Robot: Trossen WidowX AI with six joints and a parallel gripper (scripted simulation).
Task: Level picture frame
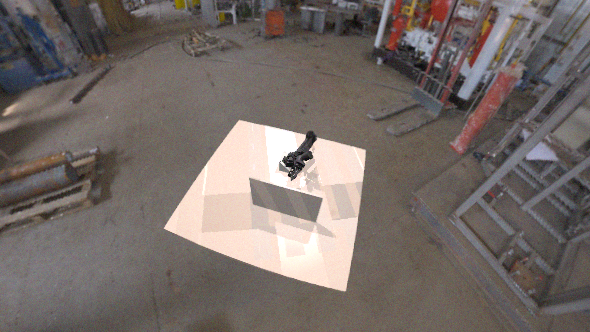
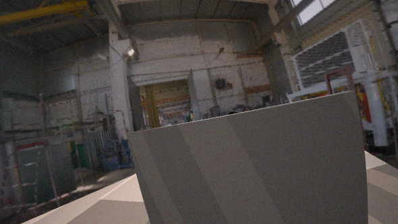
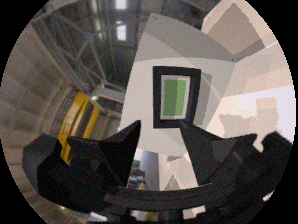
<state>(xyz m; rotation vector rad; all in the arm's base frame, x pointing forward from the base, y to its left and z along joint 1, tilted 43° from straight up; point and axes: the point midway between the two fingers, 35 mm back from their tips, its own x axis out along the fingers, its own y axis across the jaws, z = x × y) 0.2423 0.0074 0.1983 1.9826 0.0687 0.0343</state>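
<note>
Now: the picture frame 130 mm ahead of my gripper tip, 10 mm to the right of it and 50 mm below it. The rest, counted from my gripper tip: wall panel 140 mm ahead, 60 mm below.
</note>
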